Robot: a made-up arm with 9 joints. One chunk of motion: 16 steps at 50 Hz.
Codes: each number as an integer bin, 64 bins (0 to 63) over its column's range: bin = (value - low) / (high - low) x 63, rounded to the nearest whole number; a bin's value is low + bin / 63 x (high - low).
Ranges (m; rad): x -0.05..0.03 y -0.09..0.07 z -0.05..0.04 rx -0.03..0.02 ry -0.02..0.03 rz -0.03..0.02
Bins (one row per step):
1: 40 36 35 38 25 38
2: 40 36 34 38 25 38
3: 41 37 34 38 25 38
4: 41 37 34 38 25 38
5: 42 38 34 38 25 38
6: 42 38 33 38 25 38
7: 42 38 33 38 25 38
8: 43 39 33 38 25 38
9: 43 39 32 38 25 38
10: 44 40 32 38 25 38
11: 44 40 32 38 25 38
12: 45 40 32 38 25 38
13: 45 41 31 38 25 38
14: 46 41 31 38 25 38
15: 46 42 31 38 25 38
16: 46 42 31 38 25 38
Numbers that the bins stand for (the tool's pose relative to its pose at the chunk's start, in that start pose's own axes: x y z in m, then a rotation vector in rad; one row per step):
1: 0.0008 0.0014 0.0000 0.0002 -0.0002 0.0002
2: 0.0008 0.0014 -0.0014 0.0002 -0.0002 0.0002
3: 0.0021 0.0040 -0.0014 0.0002 -0.0002 0.0002
4: 0.0021 0.0040 -0.0014 0.0002 -0.0002 0.0002
5: 0.0033 0.0065 -0.0014 0.0002 -0.0002 0.0002
6: 0.0033 0.0065 -0.0029 0.0002 -0.0002 0.0002
7: 0.0033 0.0065 -0.0029 0.0002 -0.0002 0.0002
8: 0.0046 0.0090 -0.0029 0.0002 -0.0002 0.0002
9: 0.0046 0.0090 -0.0043 0.0002 -0.0002 0.0002
10: 0.0059 0.0116 -0.0043 0.0002 -0.0002 0.0002
11: 0.0059 0.0116 -0.0043 0.0002 -0.0002 0.0002
12: 0.0071 0.0116 -0.0043 0.0002 -0.0002 0.0002
13: 0.0071 0.0141 -0.0057 0.0002 -0.0002 0.0002
14: 0.0084 0.0141 -0.0057 0.0002 -0.0002 0.0002
15: 0.0084 0.0167 -0.0057 0.0002 -0.0002 0.0002
16: 0.0084 0.0167 -0.0057 0.0002 -0.0002 0.0002

